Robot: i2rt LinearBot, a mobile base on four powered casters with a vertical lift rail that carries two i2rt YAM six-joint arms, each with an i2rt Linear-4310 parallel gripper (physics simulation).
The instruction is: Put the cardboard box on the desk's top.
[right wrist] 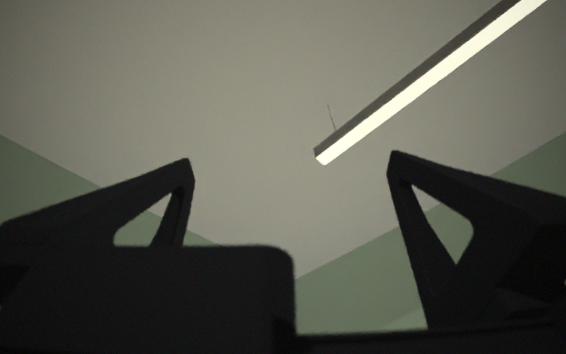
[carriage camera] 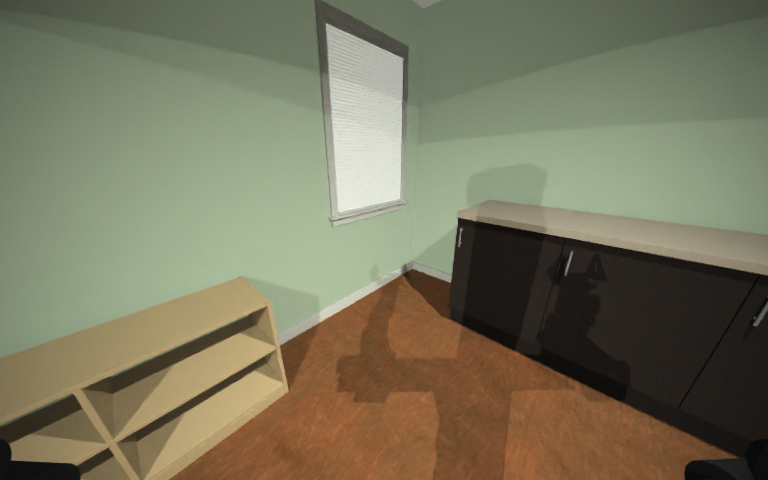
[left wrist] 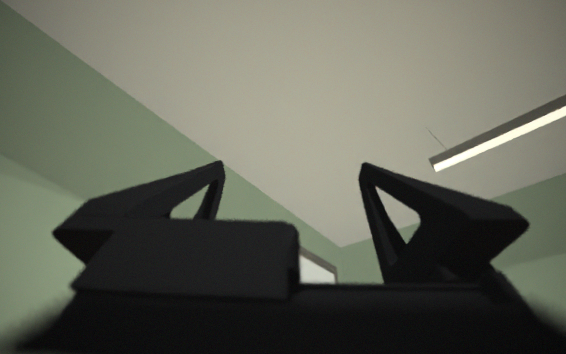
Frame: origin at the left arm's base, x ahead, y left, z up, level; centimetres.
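Seen in the pictures: left gripper, fingertip midpoint: (left wrist: 291, 169); right gripper, fingertip midpoint: (right wrist: 289, 165).
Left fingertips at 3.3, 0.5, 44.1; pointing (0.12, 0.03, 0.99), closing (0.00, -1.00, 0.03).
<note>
A point is followed by its place in that frame, as x, y, z.
The cardboard box does not show in any view, and neither does a desk that I can make out as such. My left gripper (left wrist: 291, 169) {3.3, 0.5, 44.1} is open and empty in the left wrist view, its two black fingers wide apart and pointing up toward the ceiling. My right gripper (right wrist: 289, 165) {2.7, -70.4, 43.5} is open and empty in the right wrist view, also pointing up toward the ceiling. In the carriage camera, dark parts of the arms show at the bottom left and bottom right corners; the fingertips do not show there.
A low light-wood shelf unit (carriage camera: 169, 310) {79.2, 62.0, -24.4} stands along the wall at the lower left. A long dark cabinet (carriage camera: 509, 283) {119.4, -113.9, -34.5} with a pale countertop (carriage camera: 617, 226) {109.8, -160.5, 5.6} runs along the right wall. A window (carriage camera: 368, 124) {191.1, -23.7, 63.2} is near the corner. Brown floor (carriage camera: 351, 435) {64.2, -19.4, -85.4} lies between them.
</note>
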